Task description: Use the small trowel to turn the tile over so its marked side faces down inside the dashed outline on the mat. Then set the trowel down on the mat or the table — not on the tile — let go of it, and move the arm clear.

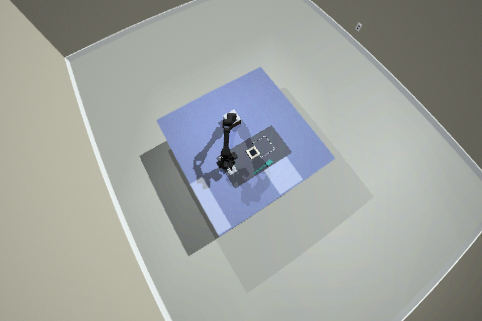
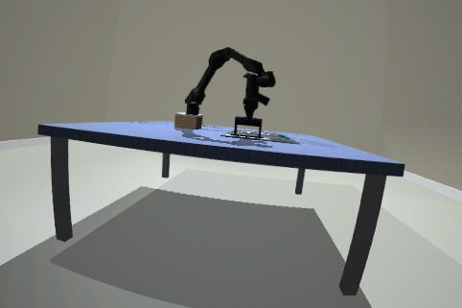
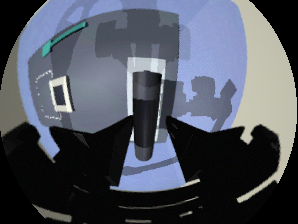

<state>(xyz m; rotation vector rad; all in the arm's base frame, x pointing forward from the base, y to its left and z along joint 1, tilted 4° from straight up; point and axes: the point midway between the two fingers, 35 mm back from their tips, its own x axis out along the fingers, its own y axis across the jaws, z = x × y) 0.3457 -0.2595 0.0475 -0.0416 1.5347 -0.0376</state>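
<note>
My gripper tip is 30 mm above the small trowel, 20 mm short of it and 10 mm to the right of it. From my gripper tip the other things lie so: dark mat: 260 mm to the left, 90 mm below, 50 mm ahead; teal trowel: 280 mm to the left, 190 mm ahead, 60 mm below; white tile: 260 mm to the left, 60 mm below, 30 mm ahead.
</note>
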